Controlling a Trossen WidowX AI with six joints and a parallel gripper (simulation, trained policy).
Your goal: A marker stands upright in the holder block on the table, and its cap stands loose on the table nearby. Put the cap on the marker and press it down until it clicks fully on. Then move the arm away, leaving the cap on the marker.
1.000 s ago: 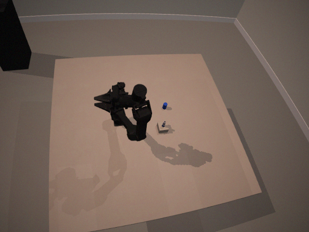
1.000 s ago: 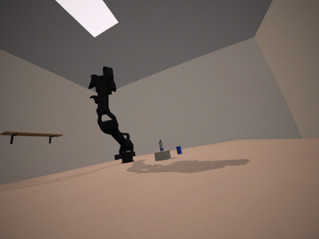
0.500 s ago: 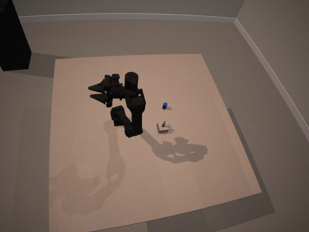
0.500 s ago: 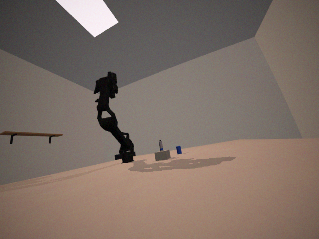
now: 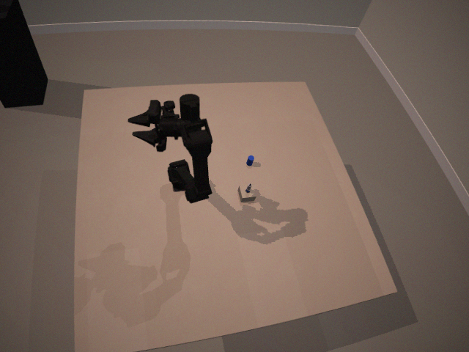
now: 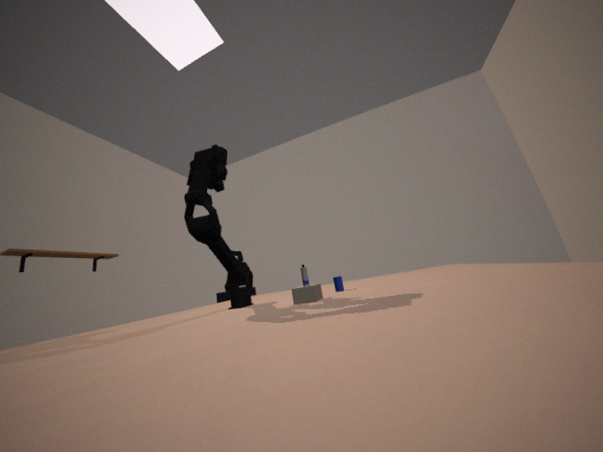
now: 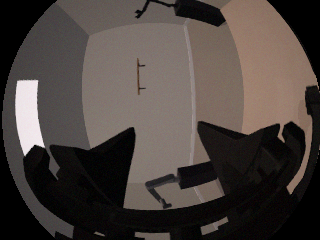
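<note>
My gripper tip is now 51 cm short of the blue cap, 14 cm to the right of it and 45 cm above it. Also, from my gripper tip: grey holder block (45 cm ahead, 3 cm to the right, 46 cm below).
</note>
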